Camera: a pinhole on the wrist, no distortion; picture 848 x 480 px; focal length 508.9 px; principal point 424.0 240.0 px. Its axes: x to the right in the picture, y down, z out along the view. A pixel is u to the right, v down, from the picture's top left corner.
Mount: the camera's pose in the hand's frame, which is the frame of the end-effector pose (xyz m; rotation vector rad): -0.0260 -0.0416 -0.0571 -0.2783 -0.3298 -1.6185
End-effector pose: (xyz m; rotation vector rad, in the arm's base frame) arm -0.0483 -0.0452 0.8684 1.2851 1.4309 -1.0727
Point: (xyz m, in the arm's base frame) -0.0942 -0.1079 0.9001
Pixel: 692 185
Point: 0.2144 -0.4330 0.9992
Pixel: 348 44
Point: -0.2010 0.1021 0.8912
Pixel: behind the camera
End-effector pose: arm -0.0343 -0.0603 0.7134 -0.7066 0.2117 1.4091
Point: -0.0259 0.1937 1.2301
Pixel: 776 236
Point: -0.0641 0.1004 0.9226
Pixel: 621 336
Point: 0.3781 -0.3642 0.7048
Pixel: behind the camera
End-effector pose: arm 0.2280 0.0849 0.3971 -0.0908 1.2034 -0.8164
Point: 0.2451 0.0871 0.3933
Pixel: 267 418
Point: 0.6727 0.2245 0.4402
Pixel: 254 197
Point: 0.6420 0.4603 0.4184
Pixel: 33 34
